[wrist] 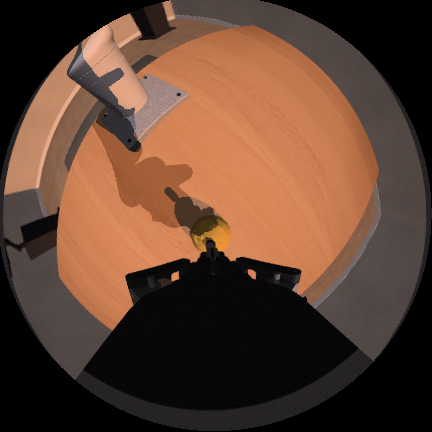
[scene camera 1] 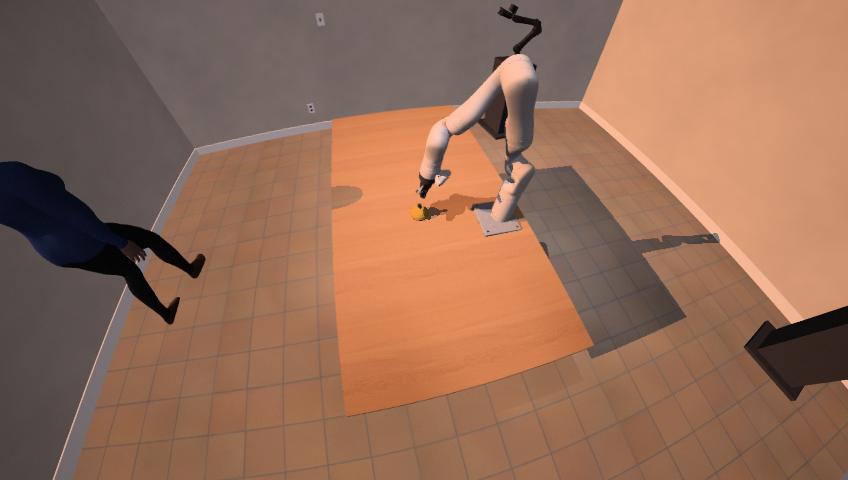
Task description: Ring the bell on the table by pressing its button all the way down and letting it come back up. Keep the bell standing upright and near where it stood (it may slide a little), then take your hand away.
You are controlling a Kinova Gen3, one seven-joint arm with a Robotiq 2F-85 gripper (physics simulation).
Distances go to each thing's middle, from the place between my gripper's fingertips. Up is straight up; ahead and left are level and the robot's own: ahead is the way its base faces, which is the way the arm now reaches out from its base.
Right now the yellow bell (wrist: 213, 227) is 90 mm below my hand, 20 mm to the right of it and 10 mm ahead of it.
